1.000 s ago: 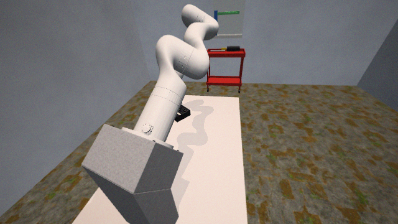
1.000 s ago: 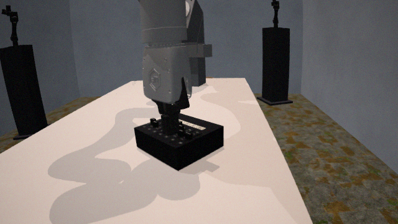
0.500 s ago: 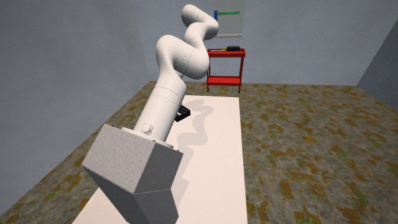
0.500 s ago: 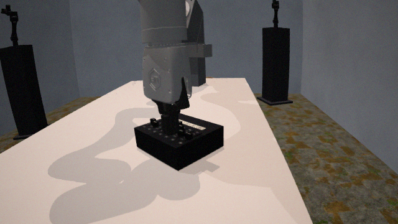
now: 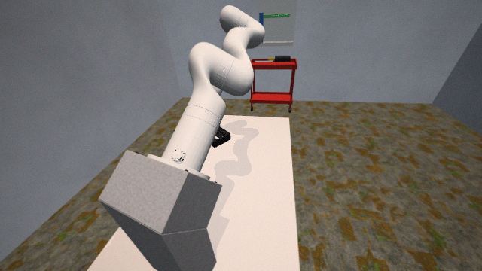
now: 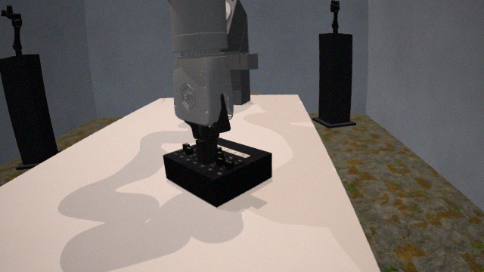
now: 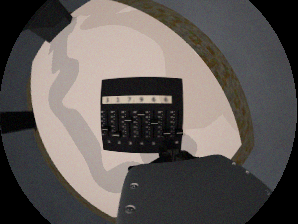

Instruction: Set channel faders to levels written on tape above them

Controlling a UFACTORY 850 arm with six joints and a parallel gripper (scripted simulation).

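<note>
Right now the fader cap is 110 mm behind my hand, 30 mm to the right of it and 30 mm below it.
</note>
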